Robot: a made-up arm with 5 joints.
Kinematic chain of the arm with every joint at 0, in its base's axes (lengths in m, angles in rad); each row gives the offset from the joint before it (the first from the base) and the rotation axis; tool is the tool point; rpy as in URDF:
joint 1: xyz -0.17 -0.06 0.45 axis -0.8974 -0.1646 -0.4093
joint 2: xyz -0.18 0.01 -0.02 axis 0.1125 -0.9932 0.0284
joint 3: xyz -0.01 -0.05 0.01 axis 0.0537 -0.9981 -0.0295
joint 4: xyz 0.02 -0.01 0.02 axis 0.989 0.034 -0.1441
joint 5: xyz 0 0.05 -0.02 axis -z
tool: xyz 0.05 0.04 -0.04 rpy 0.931 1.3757 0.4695
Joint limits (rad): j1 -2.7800..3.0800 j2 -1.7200..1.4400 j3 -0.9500..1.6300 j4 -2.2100..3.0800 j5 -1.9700..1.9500
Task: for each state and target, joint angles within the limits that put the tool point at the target. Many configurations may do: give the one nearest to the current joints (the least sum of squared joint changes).
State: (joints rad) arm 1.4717 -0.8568 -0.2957 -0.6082 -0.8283
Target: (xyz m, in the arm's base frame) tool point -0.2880 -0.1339 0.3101
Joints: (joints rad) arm 2.2718 -0.6541 -0.0382 0.0161 -0.6115
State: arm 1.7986 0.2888 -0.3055 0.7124 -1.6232
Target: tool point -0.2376 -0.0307 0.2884
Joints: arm 1.9081 -0.0307 -0.6186 0.7320 -1.3338
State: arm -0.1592 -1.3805 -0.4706 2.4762 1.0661
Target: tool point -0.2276 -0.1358 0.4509
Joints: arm 0.1115 -0.7880 0.1167 2.8377 0.6423
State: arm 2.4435 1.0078 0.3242 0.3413 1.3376
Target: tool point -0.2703 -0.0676 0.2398
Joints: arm 2.7762 1.1988 0.7000 0.7557 0.7555
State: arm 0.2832 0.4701 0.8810 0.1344 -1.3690
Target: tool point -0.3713 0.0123 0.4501
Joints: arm -0.0170 0.4648 0.8968 0.3744 -1.2391
